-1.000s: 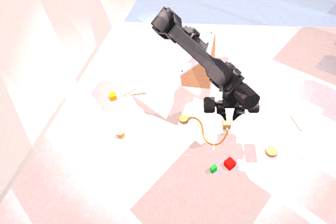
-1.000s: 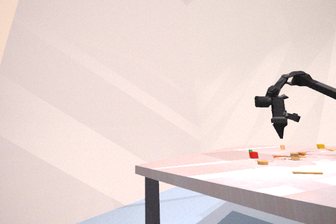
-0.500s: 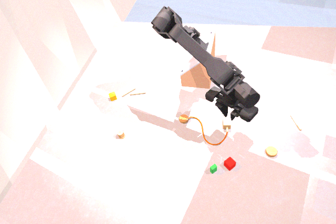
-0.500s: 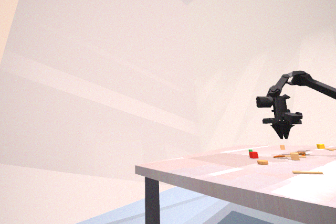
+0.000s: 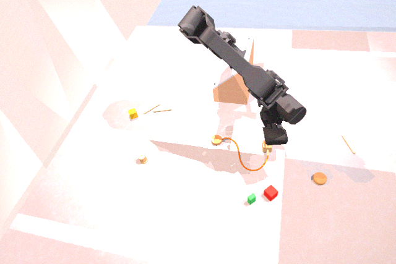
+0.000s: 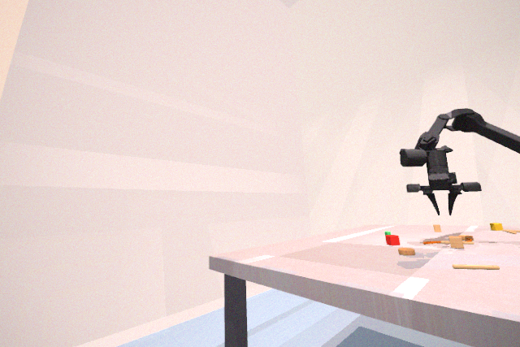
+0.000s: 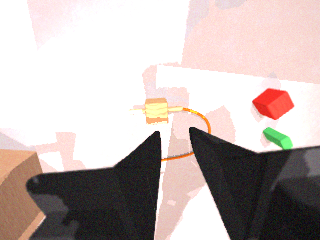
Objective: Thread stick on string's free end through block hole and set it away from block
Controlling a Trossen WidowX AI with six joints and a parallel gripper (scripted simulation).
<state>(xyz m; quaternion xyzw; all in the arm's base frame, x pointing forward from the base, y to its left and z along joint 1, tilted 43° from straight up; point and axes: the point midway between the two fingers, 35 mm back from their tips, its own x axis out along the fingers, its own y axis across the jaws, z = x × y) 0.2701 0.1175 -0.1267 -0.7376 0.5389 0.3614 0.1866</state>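
Now: gripper tip 1 cm past the wooden block, 1 cm to the left of it and 8 cm above it. Round my gripper tip: round disc 6 cm ahead, 17 cm to the left, 9 cm below; red cube 16 cm ahead, 4 cm to the left, 8 cm below; round wooden button 19 cm to the right, 9 cm below.
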